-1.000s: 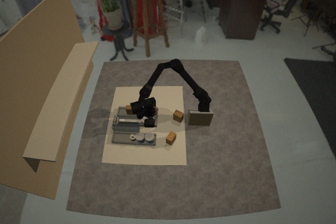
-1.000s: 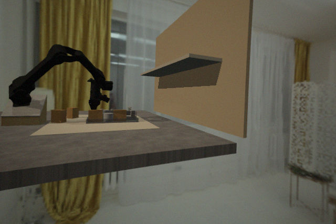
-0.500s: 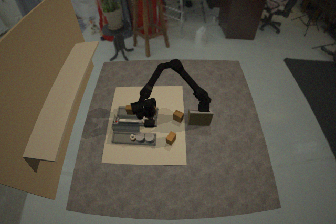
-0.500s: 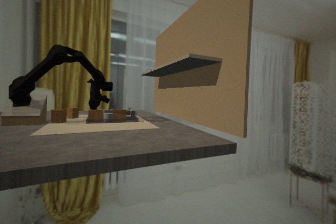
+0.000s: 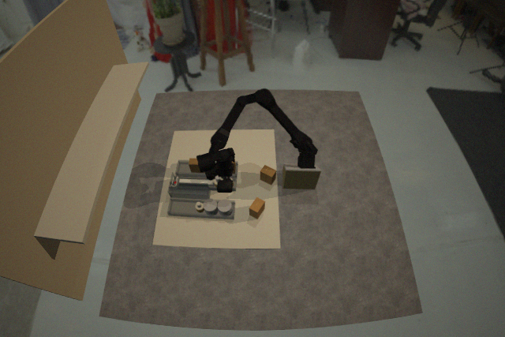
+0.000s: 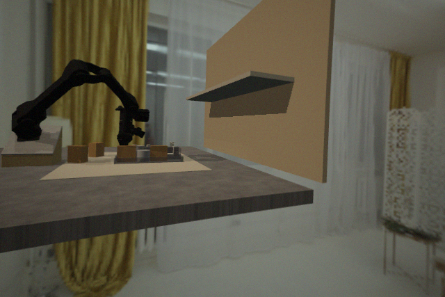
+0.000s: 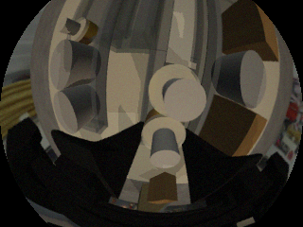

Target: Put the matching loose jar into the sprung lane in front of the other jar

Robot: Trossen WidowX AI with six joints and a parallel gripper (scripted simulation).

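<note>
My gripper tip is 50 mm short of the beige mat, 30 mm above it and 20 mm to the left of it. Round my gripper tip: small pale jar (120 mm to the left, 120 mm ahead); then wall shelf (500 mm ahead, 340 mm above, 40 mm to the right); then grey lane rack (150 mm ahead, 10 mm to the left, 10 mm below).
</note>
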